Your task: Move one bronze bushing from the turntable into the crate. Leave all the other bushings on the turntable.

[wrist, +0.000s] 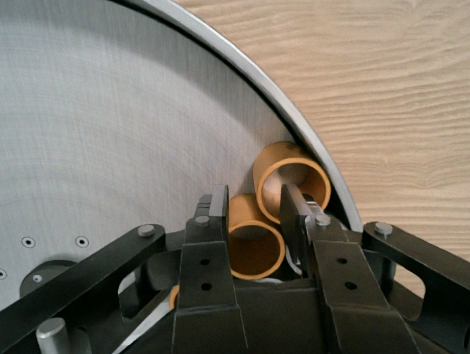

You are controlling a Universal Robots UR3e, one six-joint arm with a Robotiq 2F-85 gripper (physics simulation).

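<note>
My gripper [254, 201] is open, its two fingers apart and pointing down over the turntable [125, 125]. A bronze bushing [245, 210] stands upright below the gap between the fingers, with its open top showing. A second bronze bushing [267, 162] stands against it, close to the turntable's raised edge, and the right fingertip overlaps its opening in the view. A sliver of another orange-brown rim [173, 297] shows beside the left finger, mostly hidden by the gripper. The crate does not show in the wrist view.
Part of a grey ring-shaped rim [294, 262] shows behind the right finger, mostly hidden. The turntable's raised metal edge [272, 95] curves past the second bushing on the right. A dark round hub [50, 270] is at the lower left. Beyond the edge is a wooden table top [390, 100].
</note>
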